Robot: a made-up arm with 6 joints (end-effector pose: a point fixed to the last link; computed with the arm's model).
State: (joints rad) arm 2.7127 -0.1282 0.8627 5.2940 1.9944 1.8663
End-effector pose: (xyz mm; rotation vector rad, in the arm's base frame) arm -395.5 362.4 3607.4 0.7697 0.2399 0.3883
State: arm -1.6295 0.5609 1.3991 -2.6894 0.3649 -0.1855
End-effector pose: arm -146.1 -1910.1 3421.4 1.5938 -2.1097 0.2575
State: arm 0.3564 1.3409 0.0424 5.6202 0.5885 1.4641
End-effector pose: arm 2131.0 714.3 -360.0 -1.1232 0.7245 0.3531
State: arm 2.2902 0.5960 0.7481 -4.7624 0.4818 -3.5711
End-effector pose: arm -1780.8 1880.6 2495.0 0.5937 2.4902 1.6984
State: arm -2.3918 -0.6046 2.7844 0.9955 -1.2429 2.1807
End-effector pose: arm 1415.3 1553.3 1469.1 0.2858 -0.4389 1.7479
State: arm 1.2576 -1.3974 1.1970 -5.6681 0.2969 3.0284
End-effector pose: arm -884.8 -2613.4 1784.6 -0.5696 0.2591 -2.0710
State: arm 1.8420 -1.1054 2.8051 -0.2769 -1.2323 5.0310
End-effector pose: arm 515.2 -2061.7 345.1 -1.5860 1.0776 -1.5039
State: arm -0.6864 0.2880 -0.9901 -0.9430 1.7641 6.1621
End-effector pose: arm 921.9 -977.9 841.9 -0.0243 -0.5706 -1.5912
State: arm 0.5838 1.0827 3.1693 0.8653 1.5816 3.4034
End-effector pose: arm 124.7 280.1 2663.2 -0.6240 -0.8574 2.7223
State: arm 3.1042 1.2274 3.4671 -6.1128 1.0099 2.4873
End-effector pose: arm -70.1 -28.5 2377.0 0.5556 0.0477 -0.2050
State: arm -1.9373 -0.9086 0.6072 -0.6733 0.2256 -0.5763
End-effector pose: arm 345.4 984.3 3468.5 -0.6515 -1.6391 -0.4487
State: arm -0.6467 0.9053 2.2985 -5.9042 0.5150 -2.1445
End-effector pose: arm 971.6 -684.1 3469.5 0.5808 -1.2983 1.1471
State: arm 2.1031 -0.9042 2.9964 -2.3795 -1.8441 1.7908
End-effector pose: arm 718.1 -1503.1 417.5 0.0329 2.2587 1.5299
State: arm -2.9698 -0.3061 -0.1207 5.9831 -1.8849 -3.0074
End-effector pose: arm -1186.4 -267.7 2470.1 -0.5141 1.4051 0.0673
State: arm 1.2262 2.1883 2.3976 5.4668 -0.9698 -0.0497
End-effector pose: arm 840.2 2726.6 594.5 0.2067 1.1393 1.5482
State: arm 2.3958 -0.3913 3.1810 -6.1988 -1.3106 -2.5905
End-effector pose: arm 1301.6 -1178.3 1428.3 -0.8793 -0.6292 -0.8519
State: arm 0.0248 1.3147 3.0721 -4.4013 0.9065 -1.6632
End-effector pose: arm 957.7 186.3 2837.6 -0.8799 -1.4554 0.4711
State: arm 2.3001 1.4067 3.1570 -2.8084 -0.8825 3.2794
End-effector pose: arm -567.8 553.2 2688.8 2.2023 -1.4920 0.4460
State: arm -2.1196 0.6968 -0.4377 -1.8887 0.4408 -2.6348
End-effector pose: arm -1090.7 -1615.4 433.3 0.2667 2.0292 -0.4778
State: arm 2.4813 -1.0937 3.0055 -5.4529 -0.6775 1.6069
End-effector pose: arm 1524.3 -1056.8 28.7 1.0646 0.2975 -0.3323
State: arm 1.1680 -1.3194 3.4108 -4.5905 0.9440 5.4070
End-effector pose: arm -494.1 -715.1 -428.2 -0.6001 1.1712 2.2761
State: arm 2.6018 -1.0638 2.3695 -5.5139 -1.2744 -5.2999
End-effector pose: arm 2199.7 -1149.8 994.8 1.2765 -0.2918 0.7182
